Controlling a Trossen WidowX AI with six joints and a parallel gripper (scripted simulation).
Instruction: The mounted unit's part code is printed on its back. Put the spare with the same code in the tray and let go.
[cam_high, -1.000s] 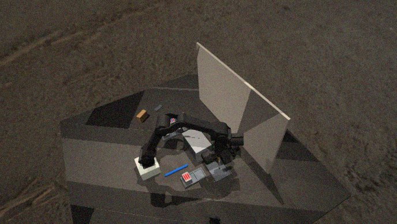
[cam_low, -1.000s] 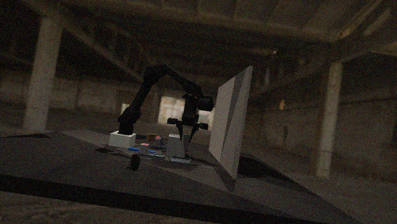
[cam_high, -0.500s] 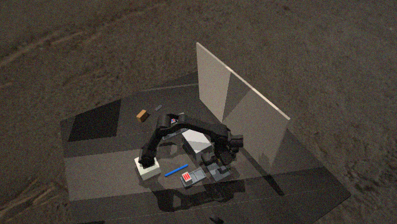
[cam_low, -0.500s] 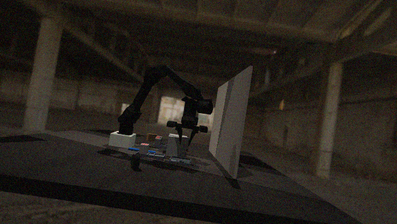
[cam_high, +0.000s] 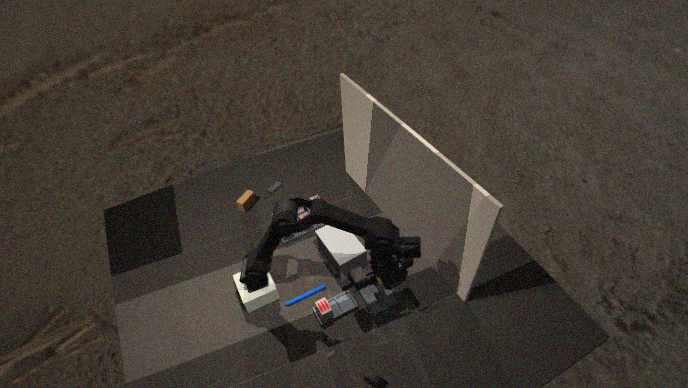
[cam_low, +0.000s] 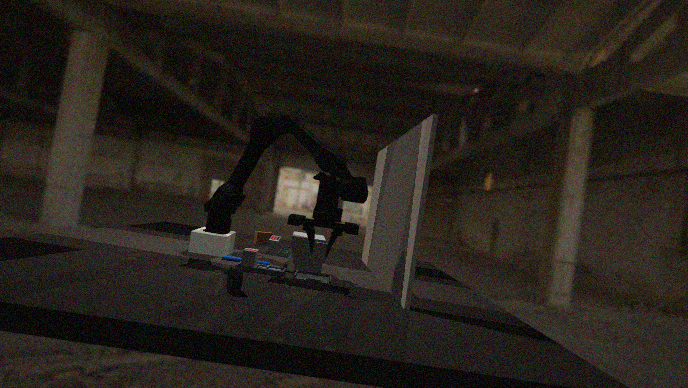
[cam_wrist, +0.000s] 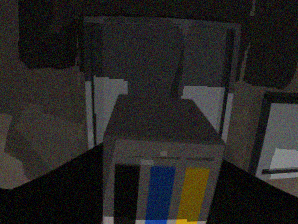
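My gripper tip is now 1 cm past the dark tray and 6 cm above it. From my gripper tip the other things lie so: blue stick (22 cm behind, 9 cm to the left, 6 cm below); then white mounted unit (6 cm behind, 18 cm to the left, 1 cm below); then dark cylinder (14 cm behind, 24 cm to the right, 4 cm below).
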